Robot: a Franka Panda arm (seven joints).
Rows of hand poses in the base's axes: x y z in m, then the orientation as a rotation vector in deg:
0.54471, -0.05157, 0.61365, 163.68, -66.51, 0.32
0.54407, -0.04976, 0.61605, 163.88, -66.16, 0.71
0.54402, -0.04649, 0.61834, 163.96, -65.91, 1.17
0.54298, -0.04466, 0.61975, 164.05, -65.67, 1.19
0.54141, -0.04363, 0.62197, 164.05, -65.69, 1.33
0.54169, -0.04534, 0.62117, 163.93, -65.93, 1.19
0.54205, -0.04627, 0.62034, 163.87, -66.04, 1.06
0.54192, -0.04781, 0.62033, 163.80, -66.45, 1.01
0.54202, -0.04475, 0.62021, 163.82, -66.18, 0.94
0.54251, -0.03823, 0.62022, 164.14, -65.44, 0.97
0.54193, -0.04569, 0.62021, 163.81, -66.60, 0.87
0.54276, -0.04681, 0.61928, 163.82, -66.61, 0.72
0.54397, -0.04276, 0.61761, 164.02, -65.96, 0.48
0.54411, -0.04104, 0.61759, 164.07, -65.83, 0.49
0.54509, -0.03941, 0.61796, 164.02, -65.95, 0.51
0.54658, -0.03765, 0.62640, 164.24, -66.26, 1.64
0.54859, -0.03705, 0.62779, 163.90, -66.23, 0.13
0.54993, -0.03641, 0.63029, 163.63, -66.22, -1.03
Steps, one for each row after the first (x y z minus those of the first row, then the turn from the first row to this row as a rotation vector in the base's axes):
-0.00064, 0.00181, 0.00240, -0.04, -0.25, 0.27
-0.00069, 0.00508, 0.00469, -0.17, -0.51, 0.44
-0.00173, 0.00691, 0.00610, -0.18, -0.52, 0.61
-0.00330, 0.00794, 0.00832, -0.20, -0.61, 0.60
-0.00302, 0.00623, 0.00752, -0.19, -0.52, 0.43
-0.00266, 0.00530, 0.00669, -0.18, -0.44, 0.34
-0.00279, 0.00376, 0.00668, -0.08, -0.45, 0.08
-0.00269, 0.00682, 0.00656, -0.14, -0.37, 0.24
-0.00220, 0.01334, 0.00657, -0.12, -0.38, 0.77
-0.00278, 0.00588, 0.00656, 0.01, -0.39, -0.01
-0.00195, 0.00476, 0.00563, 0.06, -0.30, -0.02
-0.00074, 0.00881, 0.00396, 0.07, -0.13, 0.42
-0.00060, 0.01053, 0.00394, 0.06, -0.13, 0.51
0.00038, 0.01216, 0.00431, 0.06, -0.14, 0.42
0.00187, 0.01392, 0.01275, 0.08, -0.95, 0.31
0.00388, 0.01452, 0.01414, 0.14, 0.08, 0.22
0.00522, 0.01516, 0.01664, 0.19, 0.87, 0.14

